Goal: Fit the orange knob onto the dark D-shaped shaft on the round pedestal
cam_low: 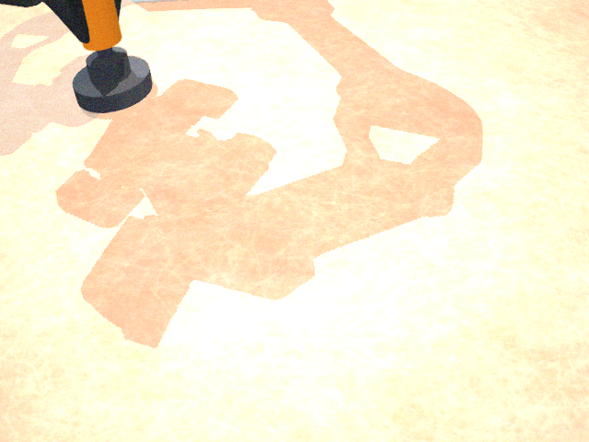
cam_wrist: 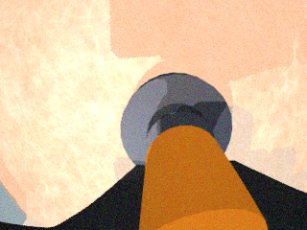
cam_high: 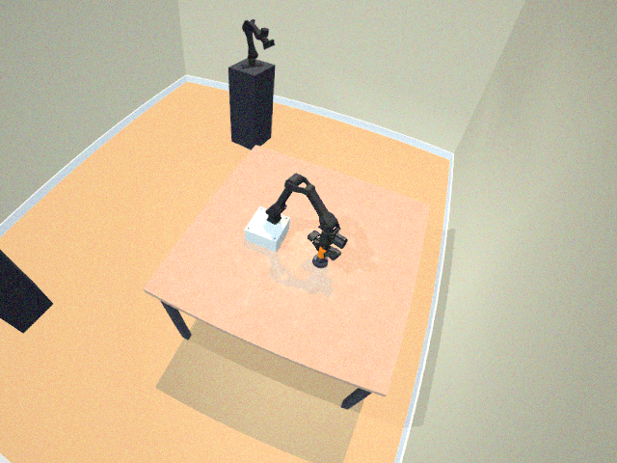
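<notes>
My gripper tip is 20 mm below the orange knob. The rest, counted from my gripper tip: round pedestal (40 mm below).
</notes>
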